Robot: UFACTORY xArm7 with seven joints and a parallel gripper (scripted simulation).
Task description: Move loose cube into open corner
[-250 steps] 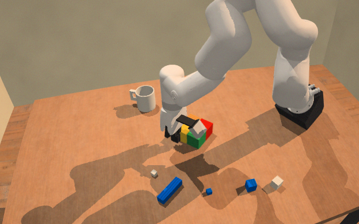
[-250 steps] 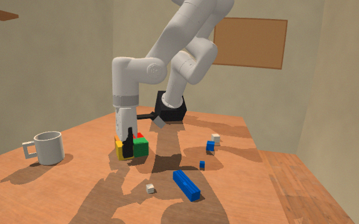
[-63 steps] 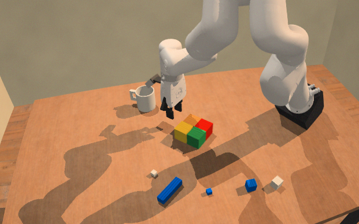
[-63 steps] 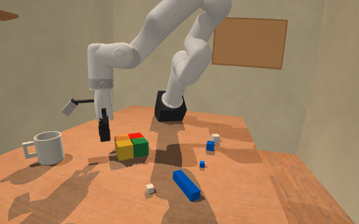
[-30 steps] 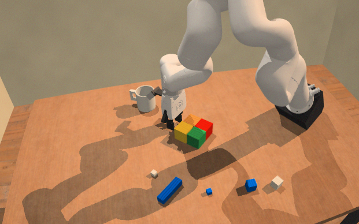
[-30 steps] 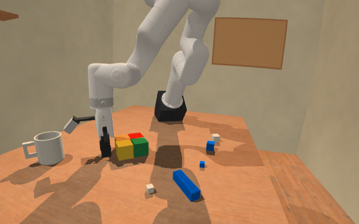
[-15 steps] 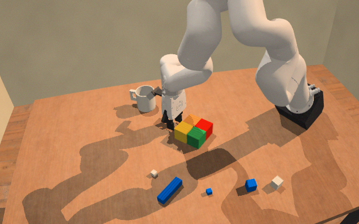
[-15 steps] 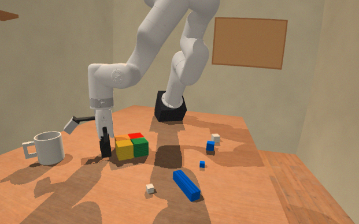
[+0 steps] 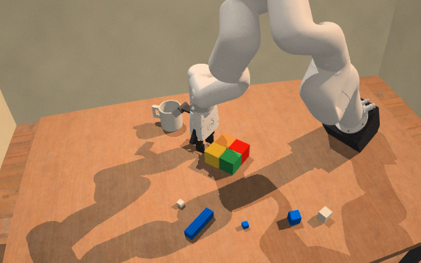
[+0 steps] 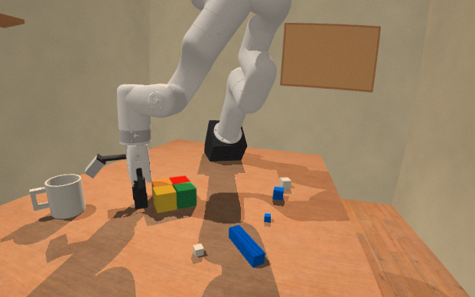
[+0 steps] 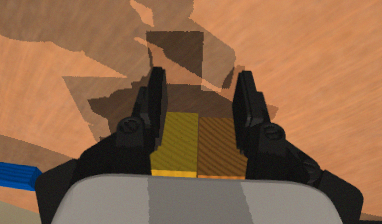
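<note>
The yellow cube is 40 mm behind my hand and 60 mm to the left of it. Round my hand: red cube (110 mm behind, 40 mm to the left); then green cube (80 mm behind, 90 mm to the left); then orange cube (70 mm behind, 10 mm to the left).
</note>
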